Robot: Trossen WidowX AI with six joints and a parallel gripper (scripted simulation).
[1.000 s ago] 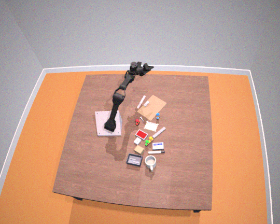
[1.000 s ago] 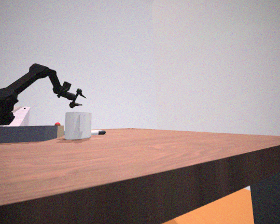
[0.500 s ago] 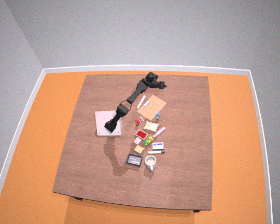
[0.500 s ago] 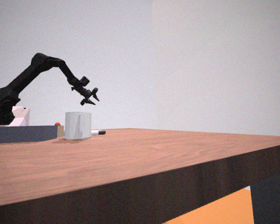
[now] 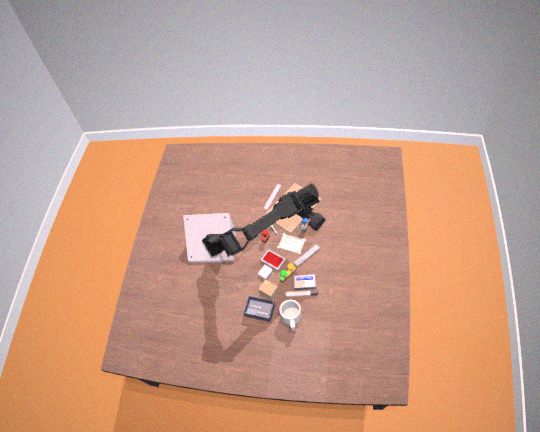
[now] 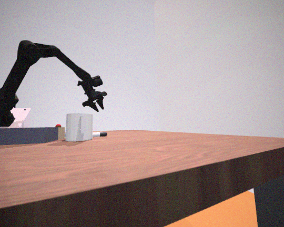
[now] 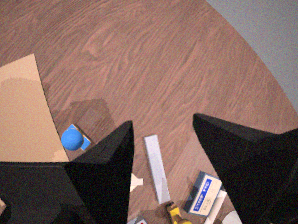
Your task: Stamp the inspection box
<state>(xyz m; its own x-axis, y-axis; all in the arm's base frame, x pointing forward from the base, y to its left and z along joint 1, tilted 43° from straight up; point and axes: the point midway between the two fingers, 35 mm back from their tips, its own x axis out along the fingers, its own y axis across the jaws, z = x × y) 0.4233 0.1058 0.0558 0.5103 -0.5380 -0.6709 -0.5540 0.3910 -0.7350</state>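
My gripper tip is now 150 mm past the green stamp, 190 mm to the left of it and 130 mm above it. From my gripper tip the other things lie so: grey bar 50 mm behind, 80 mm to the right, 150 mm below; white card 120 mm behind, 20 mm to the right, 160 mm below; blue stamp 60 mm behind, 60 mm to the left, 130 mm below.
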